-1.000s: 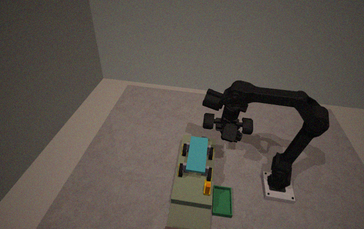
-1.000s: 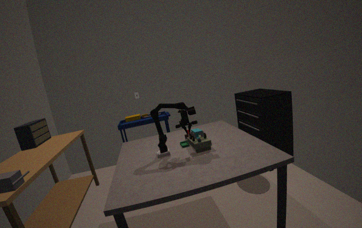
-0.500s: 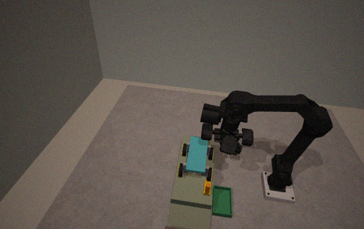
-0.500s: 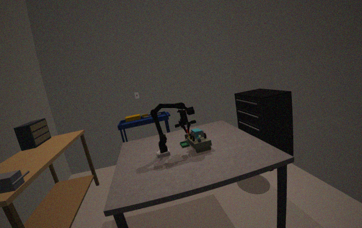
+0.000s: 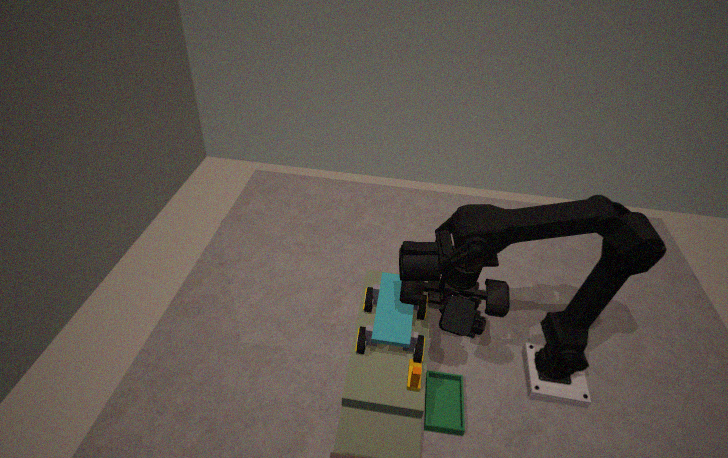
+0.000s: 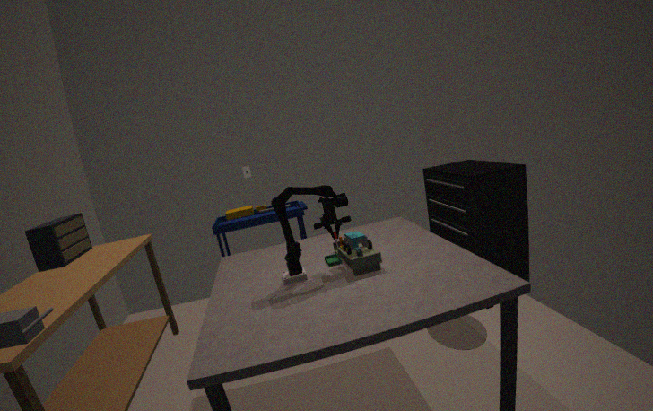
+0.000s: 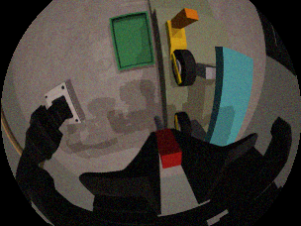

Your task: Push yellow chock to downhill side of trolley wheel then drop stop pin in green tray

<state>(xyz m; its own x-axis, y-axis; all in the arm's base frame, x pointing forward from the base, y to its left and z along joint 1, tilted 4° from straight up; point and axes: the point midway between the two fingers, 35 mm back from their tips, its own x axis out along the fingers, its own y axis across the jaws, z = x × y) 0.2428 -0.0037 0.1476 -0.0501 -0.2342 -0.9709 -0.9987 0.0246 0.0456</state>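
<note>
Right now the green tray is 16 cm below my gripper tip, 10 cm to the left of it and 2 cm behind it. Round my gripper tip: yellow chock 9 cm to the left, 7 cm below, 5 cm ahead; then red-headed stop pin right at my gripper tip; then trolley 10 cm ahead, 4 cm below.
</note>
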